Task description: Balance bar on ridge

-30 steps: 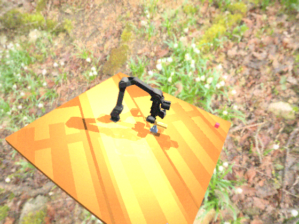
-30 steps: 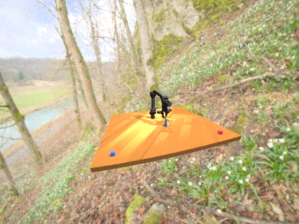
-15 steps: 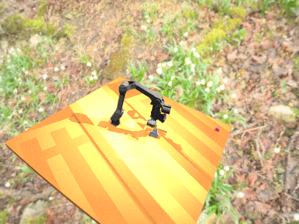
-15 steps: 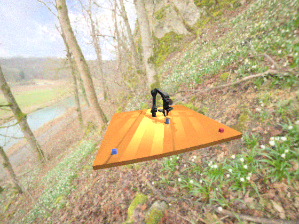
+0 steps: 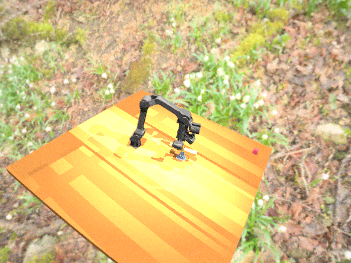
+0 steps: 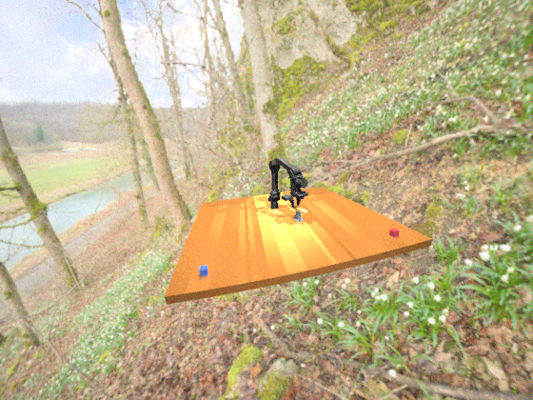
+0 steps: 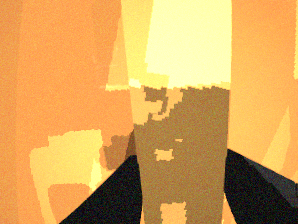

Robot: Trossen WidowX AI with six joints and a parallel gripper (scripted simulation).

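My gripper tip is 3 cm short of the bar and 1 cm to the right of it. Also, from my gripper tip: blue cube 59 cm to the right, 45 cm ahead, 6 cm below; then red cube 45 cm ahead, 41 cm to the left, 6 cm below.
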